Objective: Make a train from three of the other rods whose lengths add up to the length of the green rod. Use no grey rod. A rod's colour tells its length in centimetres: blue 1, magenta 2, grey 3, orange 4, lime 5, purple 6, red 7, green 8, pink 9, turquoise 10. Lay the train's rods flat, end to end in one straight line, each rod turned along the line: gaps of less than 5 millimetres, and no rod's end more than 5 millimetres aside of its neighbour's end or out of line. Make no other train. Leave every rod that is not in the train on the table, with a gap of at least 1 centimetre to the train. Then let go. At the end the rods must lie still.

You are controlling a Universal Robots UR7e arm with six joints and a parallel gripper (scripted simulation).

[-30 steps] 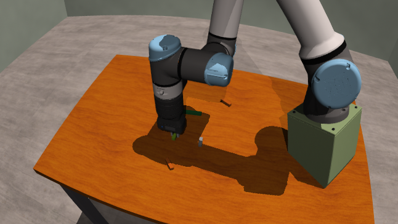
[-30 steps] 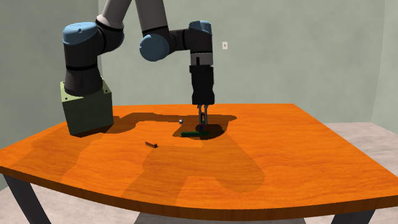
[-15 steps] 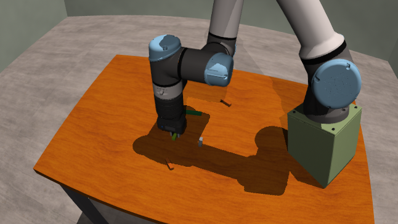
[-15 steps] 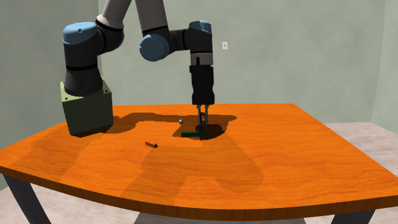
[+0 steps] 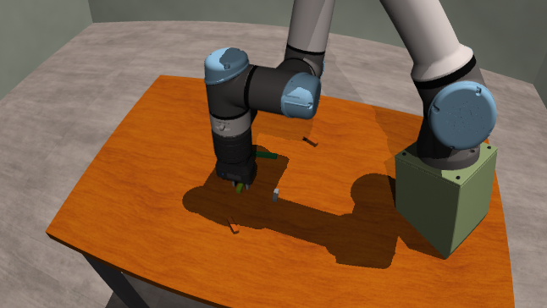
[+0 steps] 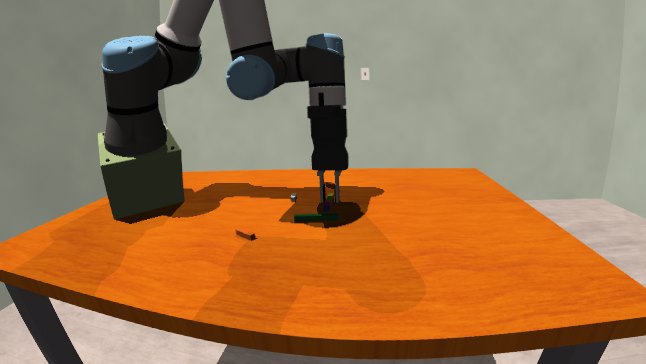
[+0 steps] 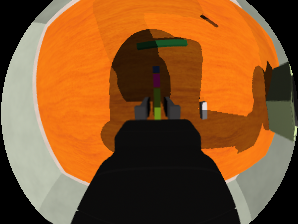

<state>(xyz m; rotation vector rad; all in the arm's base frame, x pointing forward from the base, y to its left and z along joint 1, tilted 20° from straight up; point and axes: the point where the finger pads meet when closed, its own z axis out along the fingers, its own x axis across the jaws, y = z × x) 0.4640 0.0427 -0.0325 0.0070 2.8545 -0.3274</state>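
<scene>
The lime rod is 10 mm below my hand. Also, from my hand: magenta rod: 40 mm to the right, 10 mm below; blue rod: 50 mm to the right, 10 mm below; grey rod: 80 mm behind, 10 mm to the left, 10 mm below.
</scene>
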